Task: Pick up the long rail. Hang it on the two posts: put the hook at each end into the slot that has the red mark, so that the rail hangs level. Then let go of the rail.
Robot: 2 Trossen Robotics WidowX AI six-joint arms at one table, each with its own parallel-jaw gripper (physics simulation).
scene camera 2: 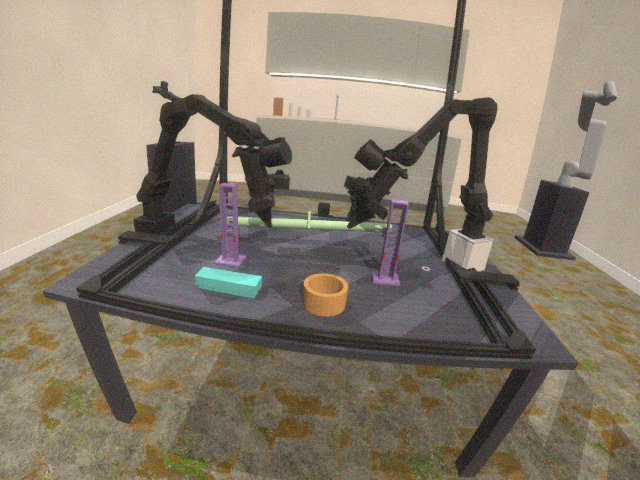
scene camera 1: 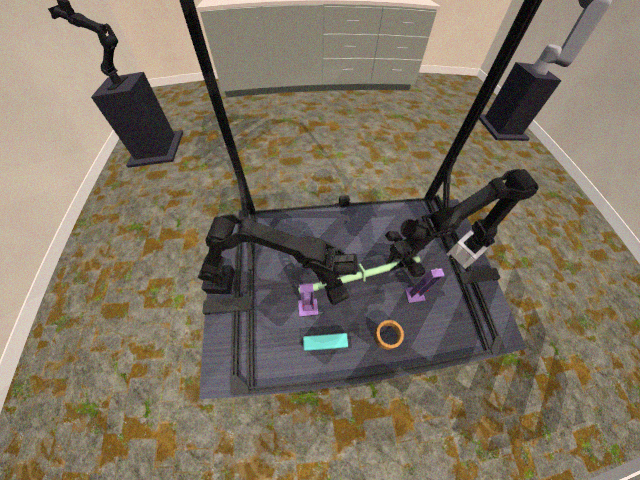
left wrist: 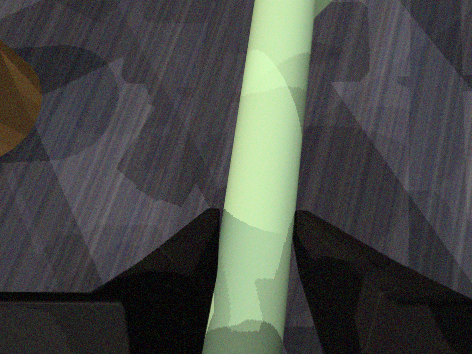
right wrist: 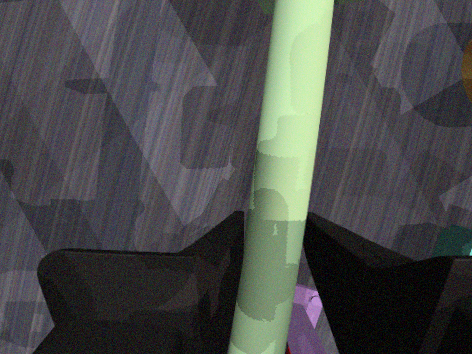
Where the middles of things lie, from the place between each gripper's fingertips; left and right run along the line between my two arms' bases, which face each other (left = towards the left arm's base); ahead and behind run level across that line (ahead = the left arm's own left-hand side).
Scene:
The pale green rail [scene camera 2: 308, 224] is 10 cm to the right of my left hand, 2 cm ahead of it and 1 cm above it. Also, from my left hand: teal block [scene camera 2: 240, 284]: 26 cm to the right, 22 cm ahead, 9 cm below; orange ring [scene camera 2: 324, 294]: 23 cm ahead, 8 cm below, 4 cm to the right.
Right now my right hand is 10 mm past the pale green rail, 100 mm to the right of it and 20 mm below it. The rest, counted from my right hand: teal block (190 mm ahead, 50 mm to the right, 80 mm below); orange ring (190 mm ahead, 170 mm to the left, 70 mm below).

